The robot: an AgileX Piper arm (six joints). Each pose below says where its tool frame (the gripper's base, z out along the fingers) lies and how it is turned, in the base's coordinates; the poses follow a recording.
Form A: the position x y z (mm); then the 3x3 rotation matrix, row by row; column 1 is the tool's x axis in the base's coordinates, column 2 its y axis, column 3 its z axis. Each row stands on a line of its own.
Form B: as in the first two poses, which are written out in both.
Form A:
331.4, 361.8, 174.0
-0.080, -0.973, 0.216
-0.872, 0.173, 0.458
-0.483, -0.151, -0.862
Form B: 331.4, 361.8, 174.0, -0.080, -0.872, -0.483, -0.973, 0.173, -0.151
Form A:
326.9, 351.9, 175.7
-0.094, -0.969, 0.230
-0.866, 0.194, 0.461
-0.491, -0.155, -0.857
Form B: 326.9, 351.9, 175.7, -0.094, -0.866, -0.491, -0.969, 0.194, -0.155
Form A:
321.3, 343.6, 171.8
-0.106, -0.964, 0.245
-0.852, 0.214, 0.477
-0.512, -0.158, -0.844
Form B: 321.3, 343.6, 171.8, -0.106, -0.852, -0.512, -0.964, 0.214, -0.158
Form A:
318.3, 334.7, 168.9
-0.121, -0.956, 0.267
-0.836, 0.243, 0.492
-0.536, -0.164, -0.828
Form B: 318.3, 334.7, 168.9, -0.121, -0.836, -0.536, -0.956, 0.243, -0.164
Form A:
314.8, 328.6, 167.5
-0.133, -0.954, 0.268
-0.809, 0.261, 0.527
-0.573, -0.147, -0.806
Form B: 314.8, 328.6, 167.5, -0.133, -0.809, -0.573, -0.954, 0.261, -0.147
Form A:
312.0, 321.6, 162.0
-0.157, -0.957, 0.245
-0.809, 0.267, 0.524
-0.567, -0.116, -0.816
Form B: 312.0, 321.6, 162.0, -0.157, -0.809, -0.567, -0.957, 0.267, -0.116
